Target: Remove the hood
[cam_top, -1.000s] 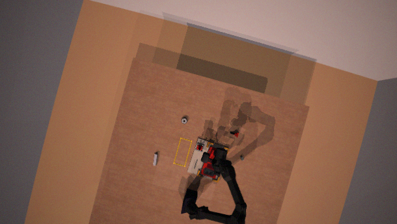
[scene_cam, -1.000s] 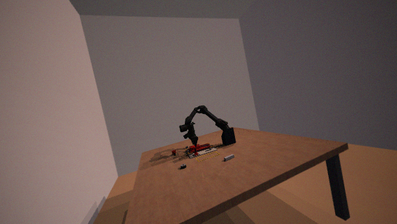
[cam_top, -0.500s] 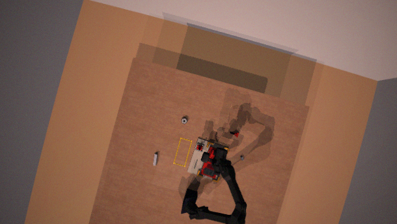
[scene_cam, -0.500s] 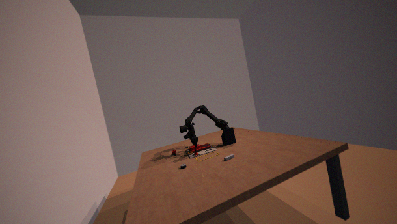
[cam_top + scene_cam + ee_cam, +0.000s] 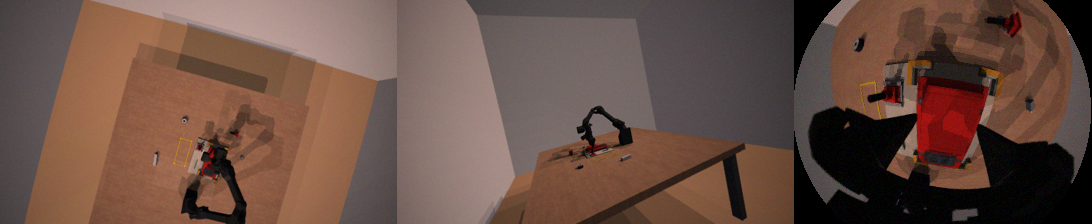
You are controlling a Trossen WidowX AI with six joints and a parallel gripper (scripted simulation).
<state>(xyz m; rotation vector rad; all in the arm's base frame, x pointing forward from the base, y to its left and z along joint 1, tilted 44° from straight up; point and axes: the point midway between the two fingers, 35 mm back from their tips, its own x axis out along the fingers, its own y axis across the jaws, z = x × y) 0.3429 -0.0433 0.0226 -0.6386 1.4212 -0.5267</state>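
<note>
The red hood lies right at my gripper tip. Round my gripper tip: white bar 18 cm behind, 37 cm to the left, 3 cm below; round wheel 15 cm ahead, 29 cm to the left, 3 cm below.
</note>
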